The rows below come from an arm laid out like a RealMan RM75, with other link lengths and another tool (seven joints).
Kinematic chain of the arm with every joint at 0, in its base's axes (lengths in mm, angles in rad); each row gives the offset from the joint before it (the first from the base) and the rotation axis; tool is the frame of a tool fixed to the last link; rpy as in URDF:
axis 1: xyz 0 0 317.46 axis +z
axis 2: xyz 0 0 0 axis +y
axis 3: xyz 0 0 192 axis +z
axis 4: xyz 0 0 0 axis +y
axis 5: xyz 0 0 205.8 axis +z
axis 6: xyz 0 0 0 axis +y
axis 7: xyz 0 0 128.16 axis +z
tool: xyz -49 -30 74 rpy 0 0.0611 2.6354
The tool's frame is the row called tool.
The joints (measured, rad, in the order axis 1, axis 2, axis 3, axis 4, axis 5, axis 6, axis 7), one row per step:
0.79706 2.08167 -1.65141 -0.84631 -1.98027 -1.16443 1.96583
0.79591 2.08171 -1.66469 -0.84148 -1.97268 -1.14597 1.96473
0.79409 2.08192 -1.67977 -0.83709 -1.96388 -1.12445 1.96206
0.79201 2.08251 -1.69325 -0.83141 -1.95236 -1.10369 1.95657
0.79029 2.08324 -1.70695 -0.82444 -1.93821 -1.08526 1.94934
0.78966 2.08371 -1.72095 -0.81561 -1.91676 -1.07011 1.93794
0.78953 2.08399 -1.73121 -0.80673 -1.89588 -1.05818 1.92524
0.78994 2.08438 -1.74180 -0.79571 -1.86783 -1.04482 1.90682
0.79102 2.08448 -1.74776 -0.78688 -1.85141 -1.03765 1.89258
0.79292 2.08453 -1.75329 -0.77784 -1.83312 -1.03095 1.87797
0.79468 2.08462 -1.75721 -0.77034 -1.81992 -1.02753 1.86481
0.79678 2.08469 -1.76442 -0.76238 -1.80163 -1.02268 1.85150
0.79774 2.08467 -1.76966 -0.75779 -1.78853 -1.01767 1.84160
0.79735 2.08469 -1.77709 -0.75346 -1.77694 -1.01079 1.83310
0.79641 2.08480 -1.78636 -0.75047 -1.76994 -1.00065 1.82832
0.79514 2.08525 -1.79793 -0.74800 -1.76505 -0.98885 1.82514
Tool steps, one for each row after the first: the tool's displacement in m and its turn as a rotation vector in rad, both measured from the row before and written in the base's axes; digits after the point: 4 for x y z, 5 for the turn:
0.0007 0.0006 -0.0018 0.00746 0.00003 0.00034
0.0005 0.0007 -0.0019 0.00917 0.00072 0.00214
0.0004 0.0005 -0.0018 0.00836 0.00347 0.00155
0.0003 -0.0001 -0.0020 0.00522 0.00451 0.00126
-0.0005 -0.0010 -0.0021 0.00066 0.00877 0.00154
-0.0006 -0.0007 -0.0015 0.00029 0.00953 0.00126
-0.0013 -0.0007 -0.0014 0.00044 0.01434 0.00235
-0.0003 -0.0005 -0.0010 -0.00038 0.00686 0.00329
-0.0008 -0.0005 -0.0008 -0.00051 0.00841 0.00309
-0.0004 -0.0007 -0.0007 -0.00175 0.00530 0.00427
-0.0009 -0.0010 -0.0010 -0.00268 0.00756 0.00350
-0.0008 -0.0004 -0.0006 0.00000 0.00590 0.00320
0.0000 -0.0005 -0.0009 0.00075 0.00352 0.00234
0.0006 -0.0002 -0.0011 0.00340 -0.00054 0.00218
0.0010 -0.0004 -0.0016 0.00365 -0.00314 0.00280

